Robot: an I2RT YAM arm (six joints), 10 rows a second.
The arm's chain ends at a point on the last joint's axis. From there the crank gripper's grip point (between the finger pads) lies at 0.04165 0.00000 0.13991 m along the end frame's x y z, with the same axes.
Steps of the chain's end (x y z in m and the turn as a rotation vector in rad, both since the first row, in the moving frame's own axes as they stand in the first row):
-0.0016 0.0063 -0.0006 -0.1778 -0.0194 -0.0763
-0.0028 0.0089 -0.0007 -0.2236 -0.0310 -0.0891
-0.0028 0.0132 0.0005 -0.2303 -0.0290 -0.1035
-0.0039 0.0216 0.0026 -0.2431 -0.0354 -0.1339
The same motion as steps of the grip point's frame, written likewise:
-0.0035 0.0280 -0.0017 -0.1778 -0.0194 -0.0763
-0.0059 0.0365 -0.0026 -0.2236 -0.0310 -0.0891
-0.0054 0.0412 -0.0016 -0.2303 -0.0290 -0.1035
-0.0069 0.0502 0.0005 -0.2431 -0.0354 -0.1339

